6 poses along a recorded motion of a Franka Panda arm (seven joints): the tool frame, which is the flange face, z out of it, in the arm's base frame.
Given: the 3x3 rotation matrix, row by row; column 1 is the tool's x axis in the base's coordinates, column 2 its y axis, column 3 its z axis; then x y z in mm. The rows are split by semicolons.
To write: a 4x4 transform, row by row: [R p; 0 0 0 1], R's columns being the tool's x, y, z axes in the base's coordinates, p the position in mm. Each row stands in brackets. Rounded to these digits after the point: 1 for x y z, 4 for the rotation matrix.
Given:
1: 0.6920, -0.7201, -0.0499; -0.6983, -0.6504, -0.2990; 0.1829, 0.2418, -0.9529; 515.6, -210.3, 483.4
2: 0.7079, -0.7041, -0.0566; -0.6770, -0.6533, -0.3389; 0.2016, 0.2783, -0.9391; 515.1, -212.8, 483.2
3: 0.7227, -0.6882, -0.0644; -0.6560, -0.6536, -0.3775; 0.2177, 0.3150, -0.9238; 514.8, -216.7, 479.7
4: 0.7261, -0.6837, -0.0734; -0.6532, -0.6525, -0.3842; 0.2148, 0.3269, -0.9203; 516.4, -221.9, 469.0
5: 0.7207, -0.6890, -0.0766; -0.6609, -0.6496, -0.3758; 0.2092, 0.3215, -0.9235; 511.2, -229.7, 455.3
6: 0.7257, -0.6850, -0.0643; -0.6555, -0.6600, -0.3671; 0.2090, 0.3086, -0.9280; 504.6, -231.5, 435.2
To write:
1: [[0.6920, -0.7201, -0.0499, 515.6], [-0.6983, -0.6504, -0.2990, -210.3], [0.1829, 0.2418, -0.9529, 483.4], [0, 0, 0, 1]]
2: [[0.7079, -0.7041, -0.0566, 515.1], [-0.6770, -0.6533, -0.3389, -212.8], [0.2016, 0.2783, -0.9391, 483.2], [0, 0, 0, 1]]
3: [[0.7227, -0.6882, -0.0644, 514.8], [-0.6560, -0.6536, -0.3775, -216.7], [0.2177, 0.3150, -0.9238, 479.7], [0, 0, 0, 1]]
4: [[0.7261, -0.6837, -0.0734, 516.4], [-0.6532, -0.6525, -0.3842, -221.9], [0.2148, 0.3269, -0.9203, 469.0], [0, 0, 0, 1]]
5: [[0.7207, -0.6890, -0.0766, 511.2], [-0.6609, -0.6496, -0.3758, -229.7], [0.2092, 0.3215, -0.9235, 455.3], [0, 0, 0, 1]]
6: [[0.7257, -0.6850, -0.0643, 504.6], [-0.6555, -0.6600, -0.3671, -231.5], [0.2090, 0.3086, -0.9280, 435.2], [0, 0, 0, 1]]
